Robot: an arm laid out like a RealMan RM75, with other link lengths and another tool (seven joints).
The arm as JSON. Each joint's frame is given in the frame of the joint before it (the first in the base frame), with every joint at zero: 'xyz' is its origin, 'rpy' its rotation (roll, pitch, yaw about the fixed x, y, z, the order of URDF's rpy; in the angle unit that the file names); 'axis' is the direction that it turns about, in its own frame. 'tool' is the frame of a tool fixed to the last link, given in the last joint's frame.
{
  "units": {
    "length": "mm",
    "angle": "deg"
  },
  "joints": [
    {
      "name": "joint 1",
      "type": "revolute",
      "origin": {
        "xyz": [
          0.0,
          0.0,
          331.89
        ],
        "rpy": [
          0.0,
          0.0,
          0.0
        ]
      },
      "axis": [
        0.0,
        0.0,
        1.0
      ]
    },
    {
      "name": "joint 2",
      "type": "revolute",
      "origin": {
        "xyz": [
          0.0,
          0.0,
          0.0
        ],
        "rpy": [
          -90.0,
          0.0,
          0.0
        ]
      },
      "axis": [
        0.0,
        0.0,
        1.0
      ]
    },
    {
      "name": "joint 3",
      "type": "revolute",
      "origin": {
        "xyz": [
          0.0,
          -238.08,
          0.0
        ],
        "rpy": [
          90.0,
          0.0,
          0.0
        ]
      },
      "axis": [
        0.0,
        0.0,
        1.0
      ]
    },
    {
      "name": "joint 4",
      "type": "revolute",
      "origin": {
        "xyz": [
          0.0,
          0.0,
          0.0
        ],
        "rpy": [
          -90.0,
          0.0,
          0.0
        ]
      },
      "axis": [
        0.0,
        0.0,
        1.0
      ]
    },
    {
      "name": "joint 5",
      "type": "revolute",
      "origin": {
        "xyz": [
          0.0,
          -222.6,
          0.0
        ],
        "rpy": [
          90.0,
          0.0,
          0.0
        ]
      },
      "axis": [
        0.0,
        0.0,
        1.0
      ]
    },
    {
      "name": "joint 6",
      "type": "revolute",
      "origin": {
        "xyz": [
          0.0,
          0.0,
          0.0
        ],
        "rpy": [
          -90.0,
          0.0,
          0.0
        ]
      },
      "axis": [
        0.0,
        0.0,
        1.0
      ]
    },
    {
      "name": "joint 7",
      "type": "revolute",
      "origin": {
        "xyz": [
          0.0,
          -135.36,
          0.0
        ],
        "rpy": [
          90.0,
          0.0,
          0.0
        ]
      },
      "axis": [
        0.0,
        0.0,
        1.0
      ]
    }
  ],
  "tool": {
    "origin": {
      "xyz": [
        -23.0,
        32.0,
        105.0
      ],
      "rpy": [
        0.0,
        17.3,
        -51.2
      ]
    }
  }
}
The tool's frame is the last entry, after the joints.
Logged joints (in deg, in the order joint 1, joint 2, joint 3, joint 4, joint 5, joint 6, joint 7), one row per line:
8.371 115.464 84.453 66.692 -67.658 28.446 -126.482
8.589 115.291 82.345 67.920 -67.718 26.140 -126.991
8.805 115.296 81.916 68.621 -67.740 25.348 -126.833
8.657 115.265 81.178 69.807 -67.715 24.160 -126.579
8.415 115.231 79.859 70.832 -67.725 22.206 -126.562
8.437 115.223 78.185 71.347 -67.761 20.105 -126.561
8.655 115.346 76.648 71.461 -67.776 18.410 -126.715
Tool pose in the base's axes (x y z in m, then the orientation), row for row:
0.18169 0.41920 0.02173 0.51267 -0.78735 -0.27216 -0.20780
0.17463 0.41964 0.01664 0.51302 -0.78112 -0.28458 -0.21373
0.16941 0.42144 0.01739 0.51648 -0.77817 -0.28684 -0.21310
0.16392 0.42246 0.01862 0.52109 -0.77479 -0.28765 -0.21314
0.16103 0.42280 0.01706 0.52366 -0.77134 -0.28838 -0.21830
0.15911 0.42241 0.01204 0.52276 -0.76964 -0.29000 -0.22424
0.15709 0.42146 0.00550 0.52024 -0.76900 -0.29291 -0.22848
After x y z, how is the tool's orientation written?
As a quaternion, w x y z.
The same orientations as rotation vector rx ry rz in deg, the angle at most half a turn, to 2 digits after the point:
-108.50 -37.50 -28.64
-107.62 -39.21 -29.45
-107.06 -39.46 -29.32
-106.38 -39.50 -29.26
-105.79 -39.55 -29.94
-105.60 -39.79 -30.77
-105.63 -40.23 -31.38

